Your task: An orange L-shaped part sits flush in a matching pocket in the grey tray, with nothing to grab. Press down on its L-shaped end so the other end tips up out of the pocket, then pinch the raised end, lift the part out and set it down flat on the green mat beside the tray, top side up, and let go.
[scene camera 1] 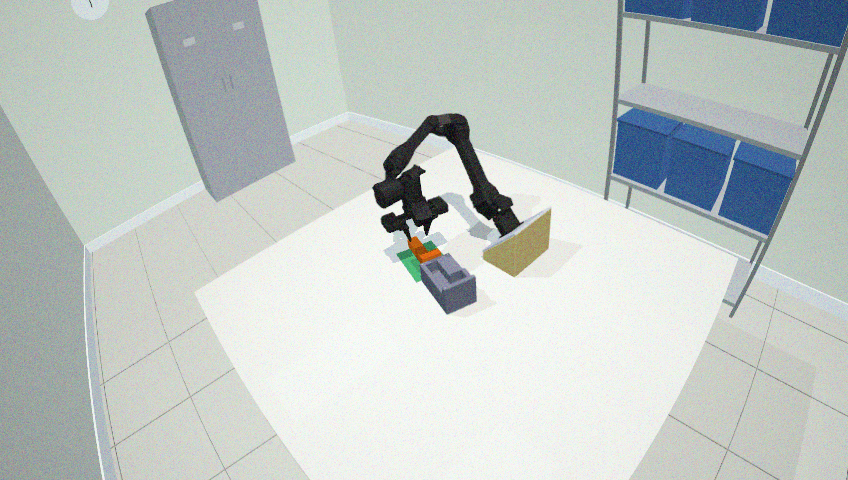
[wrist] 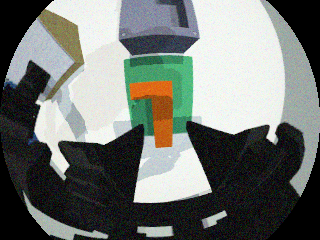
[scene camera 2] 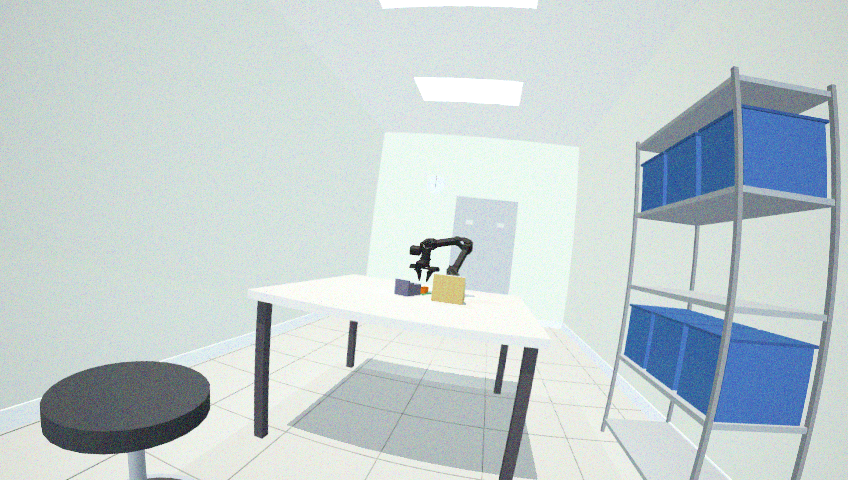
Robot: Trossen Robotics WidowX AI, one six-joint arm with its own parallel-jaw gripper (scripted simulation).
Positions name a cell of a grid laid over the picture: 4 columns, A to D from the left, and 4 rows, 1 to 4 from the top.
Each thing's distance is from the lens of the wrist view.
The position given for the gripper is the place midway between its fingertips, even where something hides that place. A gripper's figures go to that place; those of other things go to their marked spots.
gripper (wrist: C3): 10 cm
orange L-shaped part (wrist: C2): 13 cm
green mat (wrist: C2): 17 cm
The marked spots on the orange L-shaped part and the green mat are 6 cm apart.
